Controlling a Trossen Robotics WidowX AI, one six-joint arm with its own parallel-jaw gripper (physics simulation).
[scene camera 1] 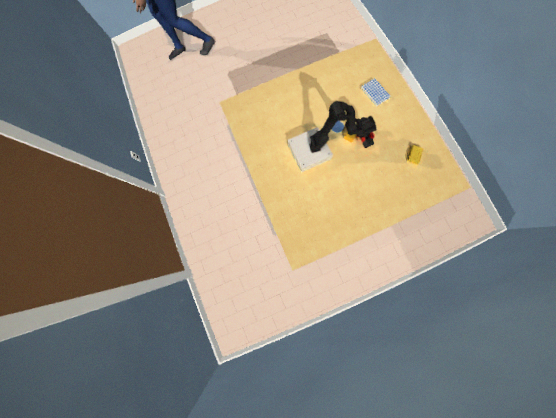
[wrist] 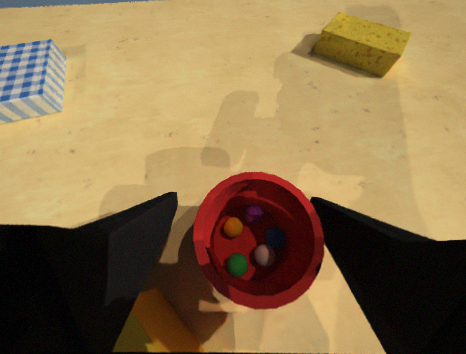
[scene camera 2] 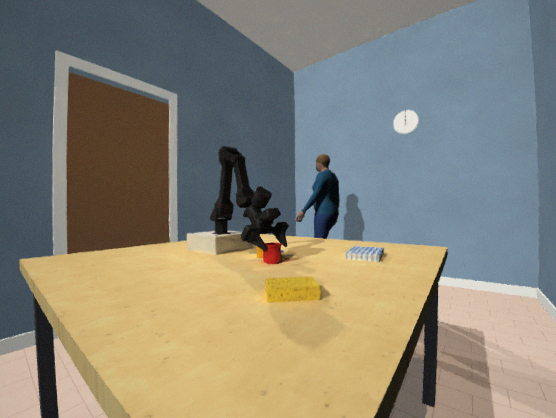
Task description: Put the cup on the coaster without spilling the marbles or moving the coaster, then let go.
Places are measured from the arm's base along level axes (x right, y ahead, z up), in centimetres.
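Pixels of known places: gripper, fingertip midpoint: (scene camera 1: 370, 134) (wrist: 244, 200) (scene camera 2: 276, 248); arm's base, origin of the base link: (scene camera 1: 314, 147) (scene camera 2: 221, 233).
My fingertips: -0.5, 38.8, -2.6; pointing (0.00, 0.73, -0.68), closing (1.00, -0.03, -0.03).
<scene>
For each thing: its middle in the pictures, then the offset to it from my fingertips, as dx, dy, dz.
- red cup, body centre: (wrist: 251, 236) (scene camera 2: 271, 253) (scene camera 1: 367, 137) +0.6, -2.1, -1.8
- round blue disc, body centre: (scene camera 1: 337, 126) -13.7, -17.8, -4.9
- orange-yellow block, body centre: (scene camera 2: 269, 250) (scene camera 1: 351, 133) -5.4, -10.8, -2.7
- yellow sponge, body centre: (scene camera 2: 291, 288) (wrist: 359, 43) (scene camera 1: 415, 154) +19.1, +26.3, -3.6
- blue-white checked block, body centre: (scene camera 2: 365, 253) (scene camera 1: 375, 92) -32.3, +15.9, -3.8
A red cup (scene camera 1: 370, 135) (scene camera 2: 272, 254) (wrist: 298, 287) stands upright on the table. In the wrist view several marbles (wrist: 237, 264) lie inside it: orange, purple, dark blue, pale pink and green. My gripper (scene camera 1: 368, 137) (scene camera 2: 275, 246) (wrist: 244, 200) is open, pointing down, with its fingers at either side of the cup's rim; in the wrist view the right finger looks closer to the cup than the left. A round blue disc (scene camera 1: 338, 126), which looks like the coaster, lies between the cup and the robot's base, partly hidden by the arm. The coaster does not show in the wrist view.
An orange-yellow block (scene camera 1: 349, 137) (scene camera 2: 260, 252) (wrist: 167, 320) stands close to the cup, on the base side. A yellow sponge (scene camera 1: 415, 154) (scene camera 2: 292, 289) (wrist: 362, 42) and a blue-white checked block (scene camera 1: 375, 91) (scene camera 2: 364, 254) (wrist: 25, 75) lie farther out. A person (scene camera 2: 325, 200) stands beyond the table.
</scene>
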